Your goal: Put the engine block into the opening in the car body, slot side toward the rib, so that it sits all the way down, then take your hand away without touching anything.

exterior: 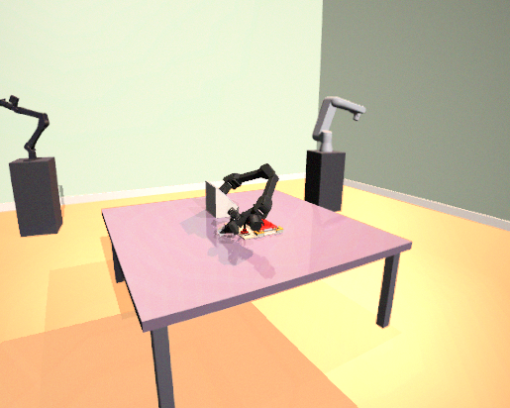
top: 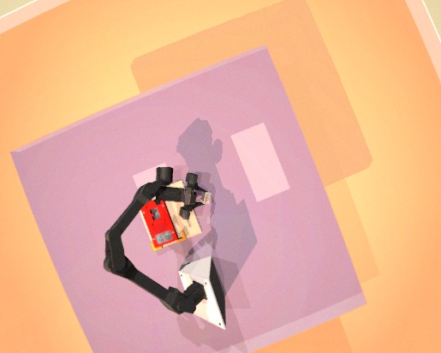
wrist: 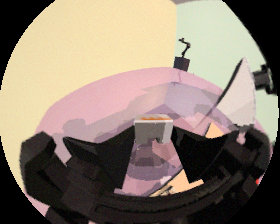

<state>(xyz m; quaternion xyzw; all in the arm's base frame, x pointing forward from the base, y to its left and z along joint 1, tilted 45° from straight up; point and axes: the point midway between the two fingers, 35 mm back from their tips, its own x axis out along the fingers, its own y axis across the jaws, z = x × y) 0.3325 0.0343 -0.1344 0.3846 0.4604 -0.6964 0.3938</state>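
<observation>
The engine block is 1 cm to the left of my gripper tip.
</observation>
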